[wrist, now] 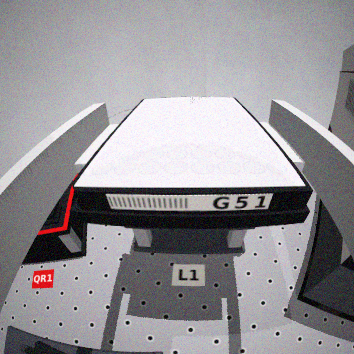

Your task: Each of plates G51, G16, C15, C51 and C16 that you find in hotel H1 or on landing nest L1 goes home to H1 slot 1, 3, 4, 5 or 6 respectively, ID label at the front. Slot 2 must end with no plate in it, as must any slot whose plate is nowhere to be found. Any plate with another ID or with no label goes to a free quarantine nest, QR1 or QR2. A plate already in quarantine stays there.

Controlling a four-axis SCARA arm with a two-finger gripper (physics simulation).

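Places are measured from the arm's base along level axes (x down, y right, z back), in centimetres.
Where they show: gripper, between the fingertips: [188, 111].
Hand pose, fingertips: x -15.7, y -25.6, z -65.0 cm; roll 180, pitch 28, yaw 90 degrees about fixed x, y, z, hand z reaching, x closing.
Note:
Each offset is from my fingertips to the top centre of the thing. "pt": to the spot under its first point.
Plate G51 @(dz +0.4, dx +0.3, dy +0.2 cm) [190, 170] is a white-topped plate with a black rim. Its front label, with a barcode and the ID G51, faces the camera. My gripper [188, 111] is shut on it, with a finger at each long side. The plate looks level. Below its front edge stand two light posts and a dark base of the landing nest L1 @(pt dz -0.2, dx +13.9, dy -0.3 cm) [187, 244], with the label L1 @(pt dz +2.8, dx +14.4, dy +1.5 cm) [188, 275] in front. The plate hides the rest of this nest, and the gap between them cannot be judged.
At the left is quarantine nest QR1 @(pt dz +9.4, dx +13.9, dy -13.2 cm) [55, 248], black with a red outline, its red label @(pt dz +13.2, dx +14.4, dy -11.5 cm) [43, 278] in front. A dark structure @(pt dz +1.1, dx +9.6, dy +13.3 cm) [327, 280] stands at the right, and a grey body @(pt dz -20.0, dx +1.5, dy +15.9 cm) [346, 115] at the upper right. A dark edge @(pt dz +13.7, dx +9.5, dy -0.7 cm) [75, 345] shows at the lower left.

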